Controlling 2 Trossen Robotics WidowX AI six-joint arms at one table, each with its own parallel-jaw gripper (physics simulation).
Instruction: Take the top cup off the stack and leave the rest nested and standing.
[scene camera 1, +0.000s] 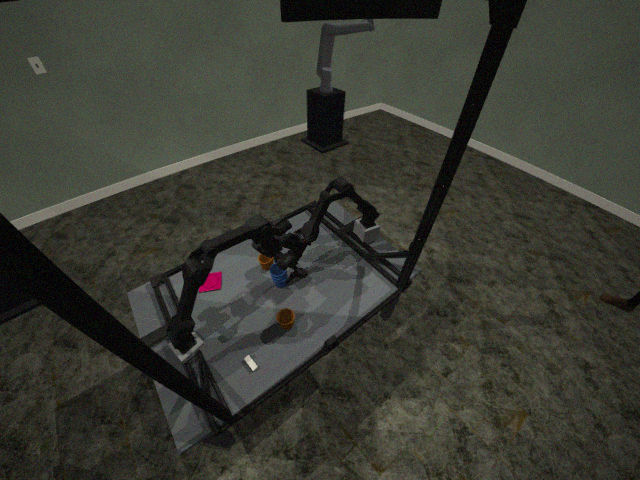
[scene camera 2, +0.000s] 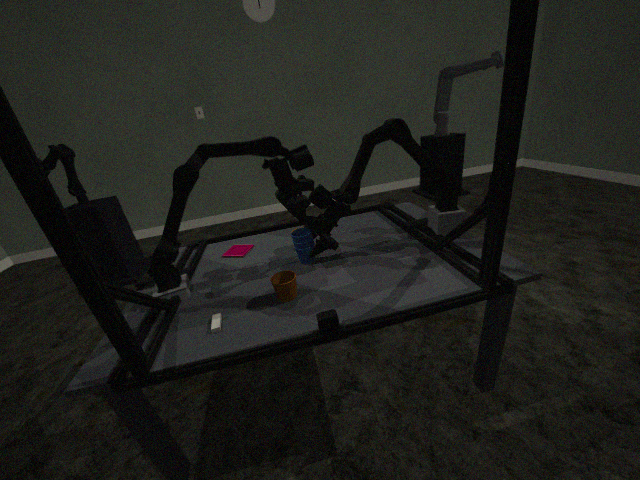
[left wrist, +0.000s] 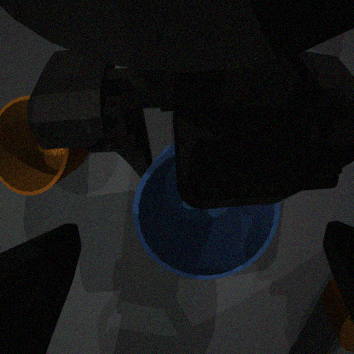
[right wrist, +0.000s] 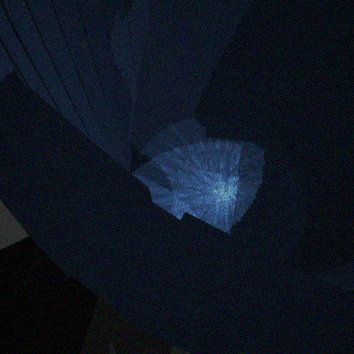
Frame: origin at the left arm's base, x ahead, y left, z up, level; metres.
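Seen in the pictures: left gripper, fingertip midpoint: (scene camera 1: 277, 262) (scene camera 2: 300, 220) (left wrist: 205, 237); right gripper, fingertip midpoint: (scene camera 2: 306, 252) (right wrist: 215, 214); left arm's base, origin of the base link: (scene camera 1: 185, 343) (scene camera 2: 169, 285); right arm's base, origin of the base link: (scene camera 1: 367, 223) (scene camera 2: 446, 208).
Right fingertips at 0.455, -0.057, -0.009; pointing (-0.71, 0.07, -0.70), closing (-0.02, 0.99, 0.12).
Note:
Offsets run from my right fingertips to a thing's top centre, as dx, dy, dz. "spot": to the spot under its first point. Level surfaces: height alone.
The blue cup stack @(+0.000, -0.006, +0.084) (scene camera 1: 278, 277) (scene camera 2: 302, 245) (left wrist: 211, 246) stands upright near the middle of the table @(dz -0.032) (scene camera 1: 347, 295). My right gripper (scene camera 1: 291, 267) (scene camera 2: 321, 241) is shut on its rim from the right side. Its dark body (left wrist: 253, 140) covers part of the cup's mouth in the left wrist view. The right wrist view looks down into the blue cup @(spot: -0.004, -0.005, +0.018) (right wrist: 211, 182). My left gripper (scene camera 1: 270, 251) (scene camera 2: 295, 210) (left wrist: 205, 237) is open and empty, hanging close above the stack. I cannot tell how many cups are nested.
One orange cup @(-0.128, -0.169, +0.034) (scene camera 1: 286, 318) (scene camera 2: 285, 285) stands toward the front edge. Another orange cup @(+0.030, +0.119, +0.034) (scene camera 1: 265, 261) (left wrist: 24, 168) stands just behind the blue stack. A pink pad @(-0.213, +0.257, -0.025) (scene camera 1: 210, 282) (scene camera 2: 238, 250) lies at the left. A small white block @(-0.333, -0.175, -0.021) (scene camera 1: 250, 363) (scene camera 2: 216, 322) lies at the front left.

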